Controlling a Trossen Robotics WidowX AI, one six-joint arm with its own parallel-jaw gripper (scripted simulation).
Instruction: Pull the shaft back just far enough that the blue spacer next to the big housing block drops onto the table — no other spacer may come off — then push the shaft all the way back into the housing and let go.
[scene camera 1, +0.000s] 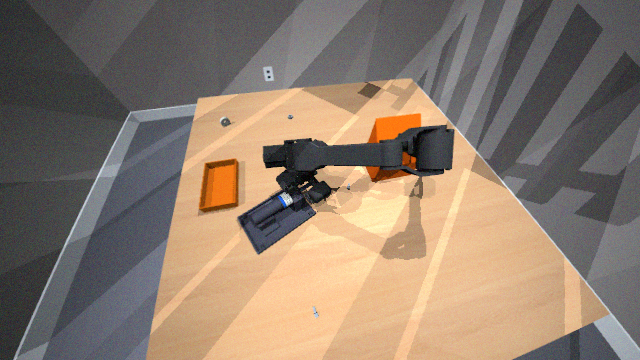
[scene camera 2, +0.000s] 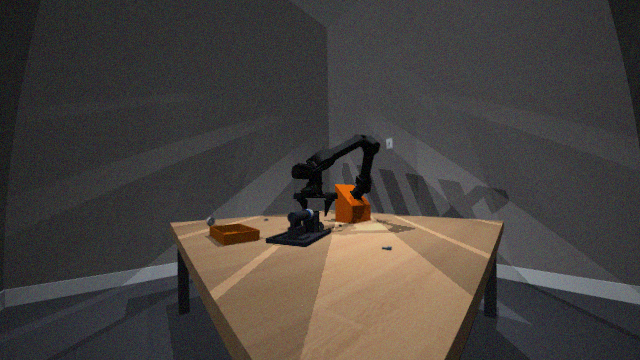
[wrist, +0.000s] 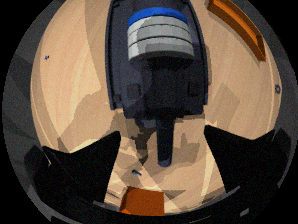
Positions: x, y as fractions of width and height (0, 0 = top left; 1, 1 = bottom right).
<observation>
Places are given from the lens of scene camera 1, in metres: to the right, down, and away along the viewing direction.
my gripper (scene camera 1: 0.48, 0.52): -0.05, 0.03, 0.64
housing block (scene camera 1: 0.42, 0.62): -0.17, 0.14, 0.59
orange tray (scene camera 1: 0.34, 0.51): -0.39, 0.02, 0.70
The marked spots on the housing block and the orange tray are 0.28 m apart.
</observation>
